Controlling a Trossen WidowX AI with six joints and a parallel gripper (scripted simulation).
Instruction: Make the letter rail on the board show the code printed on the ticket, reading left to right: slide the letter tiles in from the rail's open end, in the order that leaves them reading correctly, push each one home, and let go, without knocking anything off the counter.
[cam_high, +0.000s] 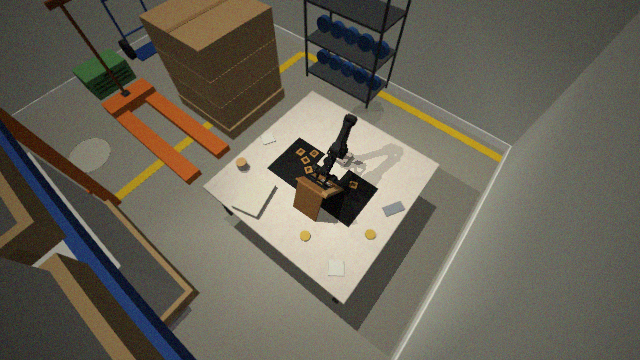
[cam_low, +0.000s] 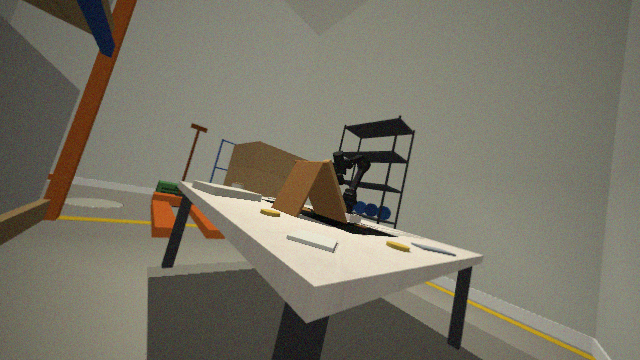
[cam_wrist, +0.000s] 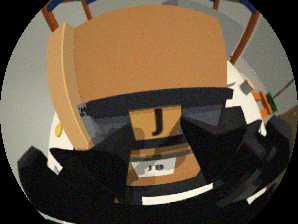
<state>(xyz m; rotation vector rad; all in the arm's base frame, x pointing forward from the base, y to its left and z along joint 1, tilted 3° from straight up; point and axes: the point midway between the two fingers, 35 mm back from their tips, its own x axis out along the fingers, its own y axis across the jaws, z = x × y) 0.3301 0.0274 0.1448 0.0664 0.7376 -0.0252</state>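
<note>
Right now my gripper tip is 8 cm above the white ticket, 7 cm past it and 1 cm to the right of it. Round my gripper tip: black mat (16 cm below, 15 cm behind, 5 cm to the right); then grey card (51 cm to the left, 20 cm behind, 16 cm below).
</note>
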